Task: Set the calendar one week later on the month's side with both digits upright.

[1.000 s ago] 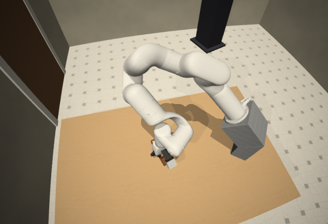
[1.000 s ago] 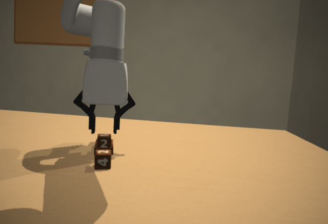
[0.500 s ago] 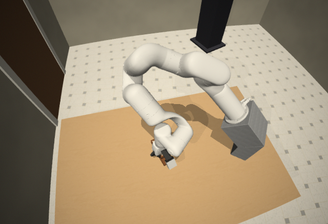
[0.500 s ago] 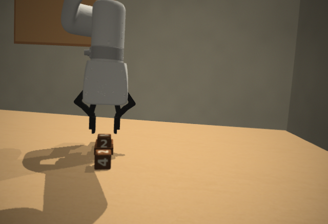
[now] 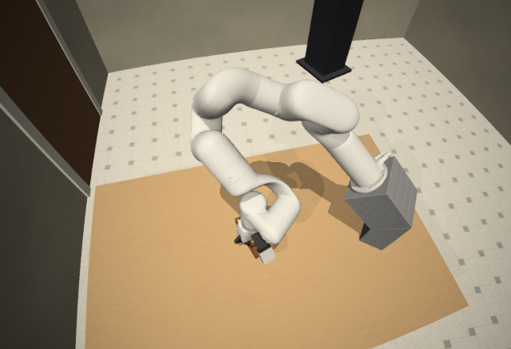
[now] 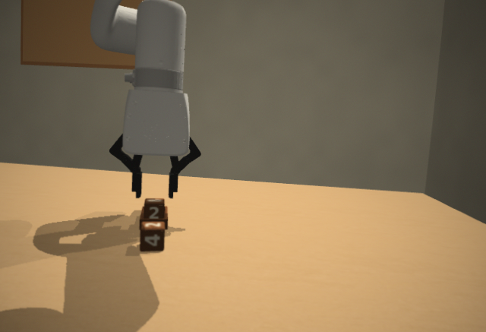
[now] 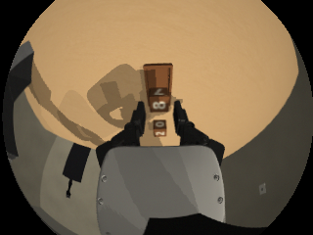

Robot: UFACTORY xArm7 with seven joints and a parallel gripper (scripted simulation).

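The brown tray is 60 mm below my hand and 20 mm to the left of it.
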